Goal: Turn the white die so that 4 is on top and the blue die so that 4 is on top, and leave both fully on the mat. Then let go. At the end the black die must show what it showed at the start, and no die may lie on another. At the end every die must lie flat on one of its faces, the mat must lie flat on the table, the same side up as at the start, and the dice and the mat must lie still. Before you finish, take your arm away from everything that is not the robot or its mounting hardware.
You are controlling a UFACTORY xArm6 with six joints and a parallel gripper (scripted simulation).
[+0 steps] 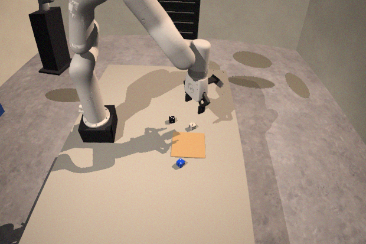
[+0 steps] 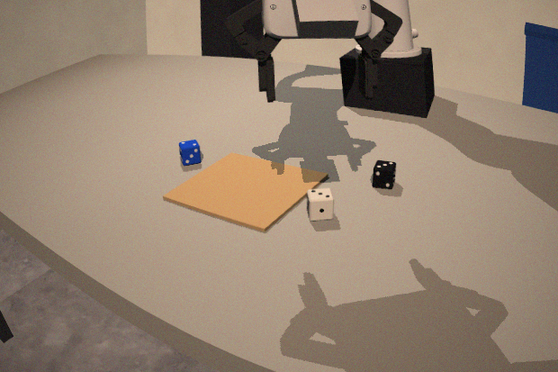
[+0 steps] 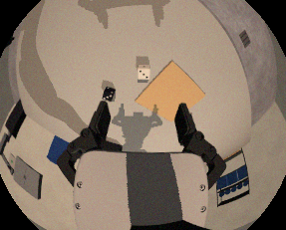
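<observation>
The white die lies 12 cm below my hand. Round my hand: blue die 1 cm behind, 22 cm to the right, 12 cm below; then orange mat 10 cm to the right, 14 cm below; then black die 10 cm behind, 2 cm to the left, 12 cm below.
</observation>
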